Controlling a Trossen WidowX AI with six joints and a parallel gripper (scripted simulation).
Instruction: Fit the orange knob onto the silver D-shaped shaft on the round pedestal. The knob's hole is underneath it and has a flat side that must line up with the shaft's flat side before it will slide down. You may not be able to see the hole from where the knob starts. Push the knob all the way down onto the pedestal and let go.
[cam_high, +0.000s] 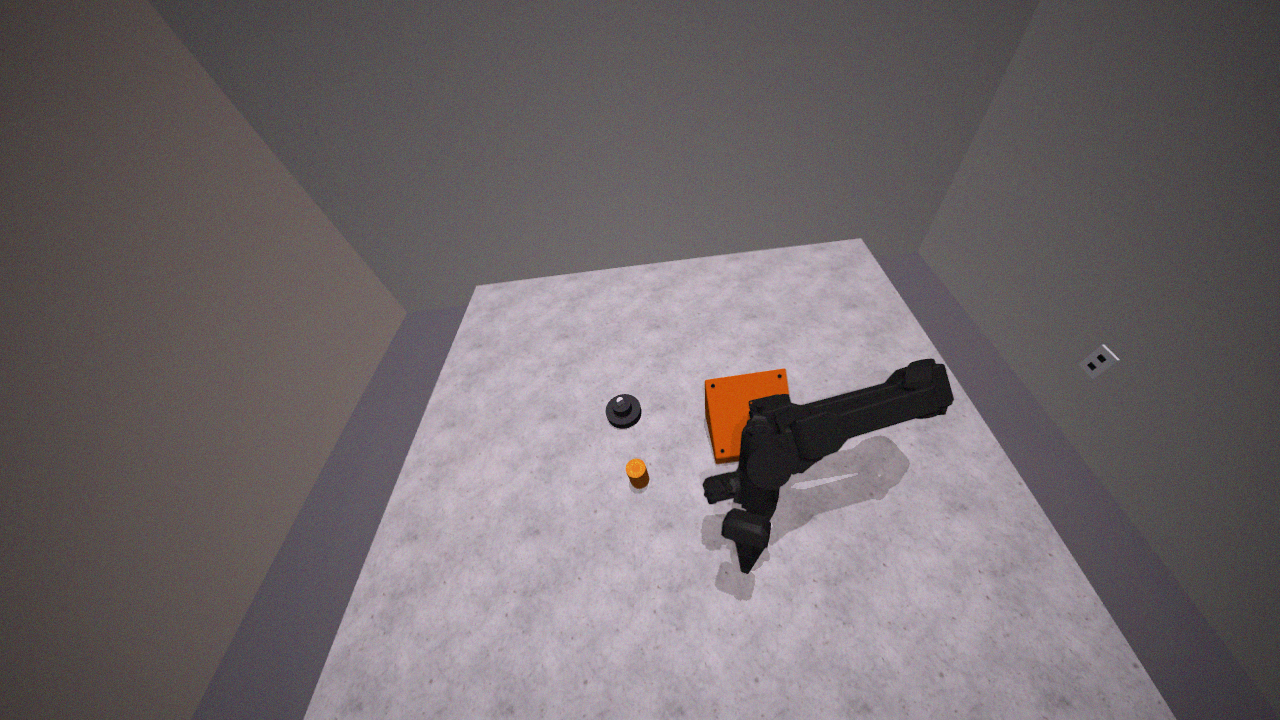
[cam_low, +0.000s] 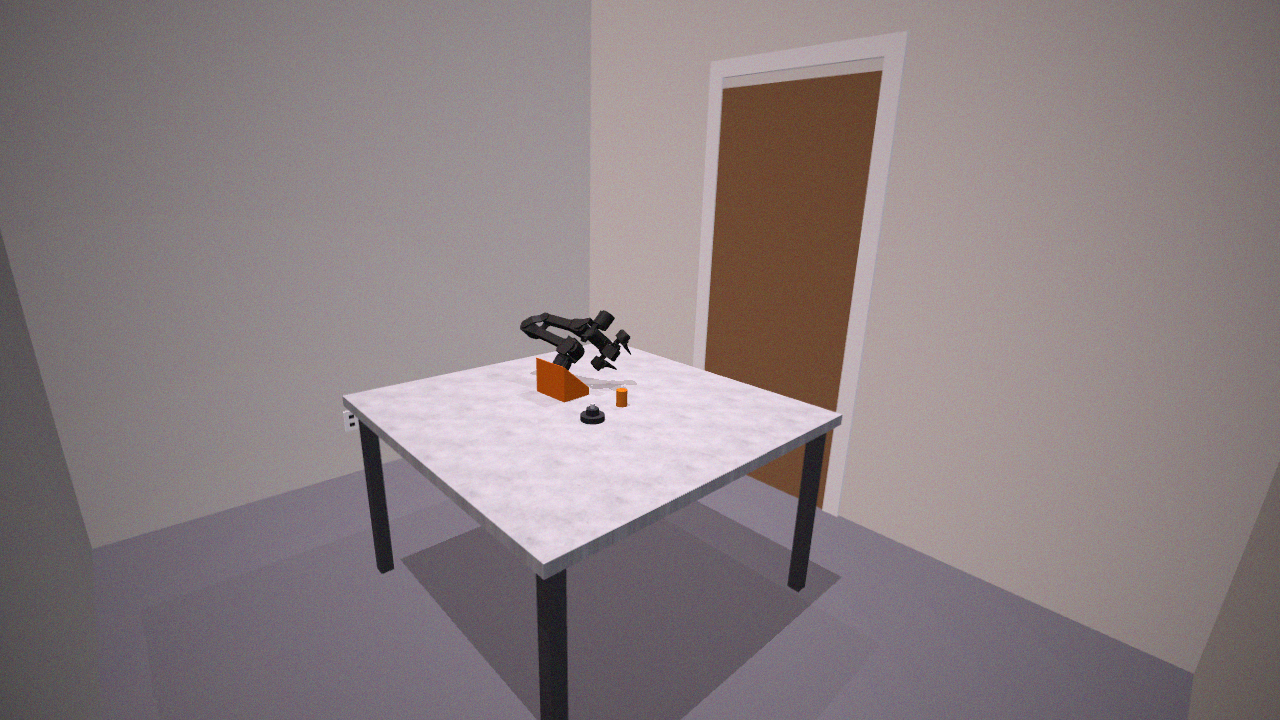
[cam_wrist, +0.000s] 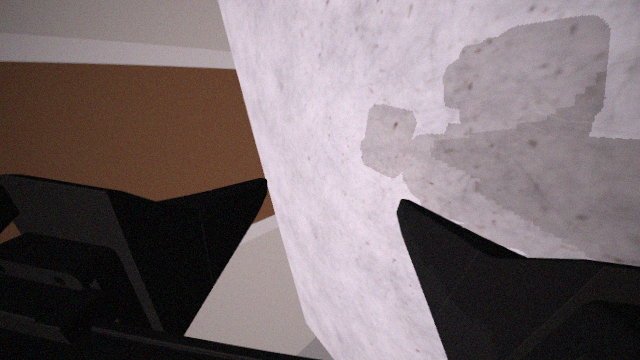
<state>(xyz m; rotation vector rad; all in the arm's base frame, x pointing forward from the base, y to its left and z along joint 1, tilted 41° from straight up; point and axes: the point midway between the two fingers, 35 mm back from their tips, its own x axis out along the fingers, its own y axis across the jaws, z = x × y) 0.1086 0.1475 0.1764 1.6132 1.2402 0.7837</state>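
My gripper tip is now 20 cm to the left of the orange knob, 16 cm short of it and 4 cm above it. From my gripper tip the other things lie so: round pedestal: 37 cm to the right, 18 cm ahead, 6 cm below.
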